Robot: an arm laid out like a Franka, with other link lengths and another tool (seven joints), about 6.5 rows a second.
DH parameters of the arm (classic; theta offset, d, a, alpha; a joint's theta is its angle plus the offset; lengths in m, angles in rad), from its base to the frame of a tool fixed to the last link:
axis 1: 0 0.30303 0 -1.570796
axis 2: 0 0 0 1.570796
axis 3: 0 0.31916 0.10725 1.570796
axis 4: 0 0 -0.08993 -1.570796
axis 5: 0 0.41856 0 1.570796
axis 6: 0 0 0.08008 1.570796
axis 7: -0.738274 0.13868 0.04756 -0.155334
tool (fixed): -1.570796 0.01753 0 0
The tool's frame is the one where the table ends.
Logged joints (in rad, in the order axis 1, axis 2, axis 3, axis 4, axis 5, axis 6, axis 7), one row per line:
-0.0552, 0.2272, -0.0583, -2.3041, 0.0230, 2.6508, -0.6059
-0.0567, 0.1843, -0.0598, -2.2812, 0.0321, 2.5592, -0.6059
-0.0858, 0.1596, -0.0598, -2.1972, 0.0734, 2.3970, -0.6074
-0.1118, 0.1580, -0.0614, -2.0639, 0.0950, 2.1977, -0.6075
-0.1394, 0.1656, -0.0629, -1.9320, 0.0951, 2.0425, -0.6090
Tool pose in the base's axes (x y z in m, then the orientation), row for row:
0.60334, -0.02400, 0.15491, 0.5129, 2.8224, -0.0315
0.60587, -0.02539, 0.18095, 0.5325, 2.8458, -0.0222
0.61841, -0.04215, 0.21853, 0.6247, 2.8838, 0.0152
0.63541, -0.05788, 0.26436, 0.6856, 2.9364, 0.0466
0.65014, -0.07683, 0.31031, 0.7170, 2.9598, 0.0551
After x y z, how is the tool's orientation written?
As a rotation vector, in radians.
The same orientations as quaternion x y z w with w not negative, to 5 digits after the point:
0.17713, 0.97469, -0.01088, 0.13597
0.18253, 0.97547, -0.00761, 0.12285
0.21075, 0.97287, 0.00513, 0.09529
0.22689, 0.97177, 0.01542, 0.06289
0.23513, 0.97062, 0.01807, 0.04783

